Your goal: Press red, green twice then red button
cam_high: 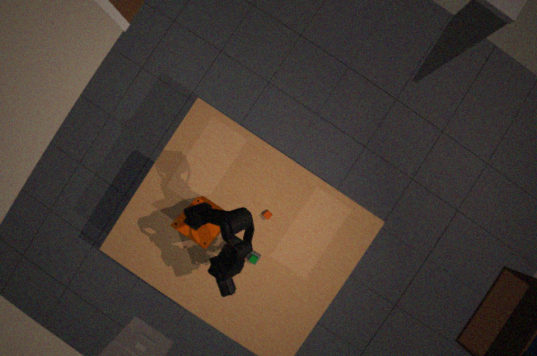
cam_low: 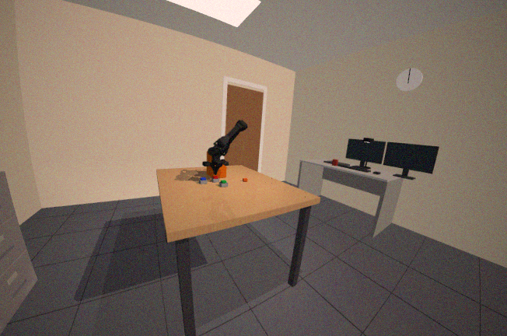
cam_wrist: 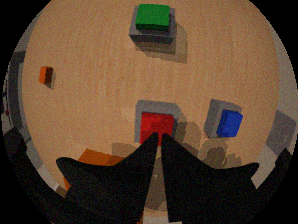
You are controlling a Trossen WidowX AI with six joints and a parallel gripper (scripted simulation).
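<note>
Now: the red button 2 cm below my gripper tip. Also, from my gripper tip: small orange block 6 cm ahead, 23 cm to the left, 4 cm below; green button 12 cm ahead, 2 cm to the left, 2 cm below; blue button 1 cm ahead, 10 cm to the right, 2 cm below.
</note>
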